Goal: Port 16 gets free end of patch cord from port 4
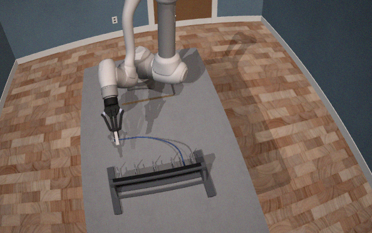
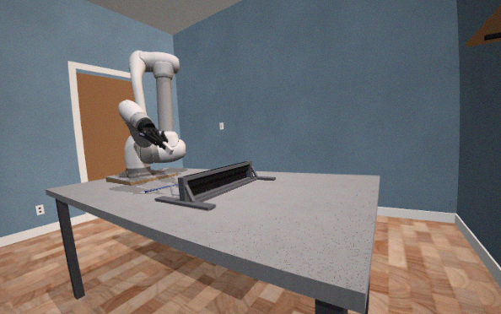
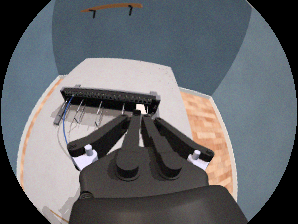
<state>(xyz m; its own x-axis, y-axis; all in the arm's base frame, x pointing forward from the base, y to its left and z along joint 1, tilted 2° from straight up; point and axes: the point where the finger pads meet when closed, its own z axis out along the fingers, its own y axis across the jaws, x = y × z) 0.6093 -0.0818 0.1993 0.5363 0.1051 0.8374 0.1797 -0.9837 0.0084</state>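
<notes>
Right now the plug is 140 mm behind my hand, 80 mm to the right of it and 200 mm below it.
</notes>
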